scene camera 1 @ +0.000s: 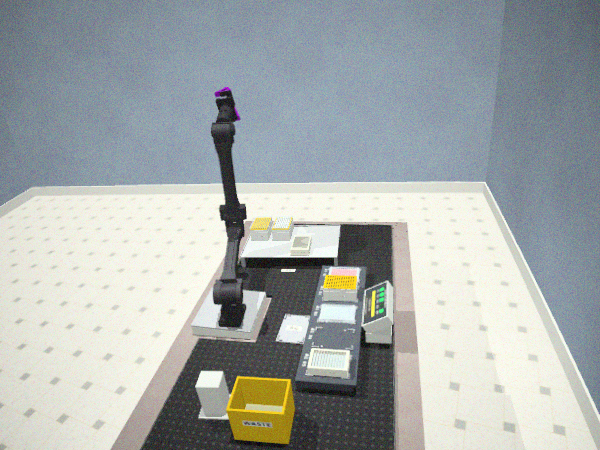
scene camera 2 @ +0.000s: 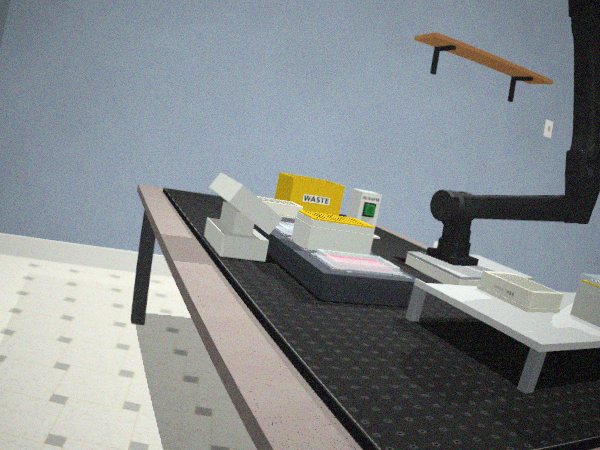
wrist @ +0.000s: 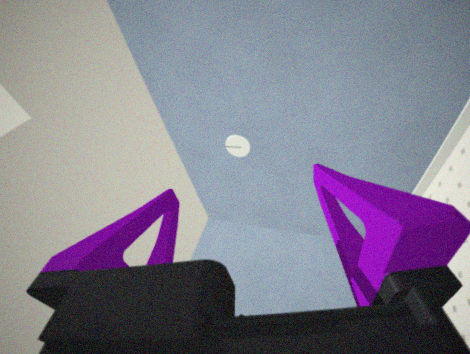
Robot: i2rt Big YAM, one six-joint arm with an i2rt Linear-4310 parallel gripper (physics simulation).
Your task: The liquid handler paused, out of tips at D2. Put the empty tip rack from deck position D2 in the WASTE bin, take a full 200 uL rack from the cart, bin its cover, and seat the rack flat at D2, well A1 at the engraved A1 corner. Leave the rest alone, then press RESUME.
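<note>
My gripper is open and empty, raised high above the table. The dark deck has a vacant slot with corner marks; its labels are too small to read. A cream rack sits in front of that slot, a pale blue plate behind it, then a yellow-topped rack. The WASTE bin holds a pale object. On the white cart stand a yellow-topped rack and a pale-topped rack. The green button is on a white box.
A low cream box lies on the cart. A pink plate is at the deck's far end. A tilted screen unit stands beside the deck. A flat pale plate lies between the arm base and deck.
</note>
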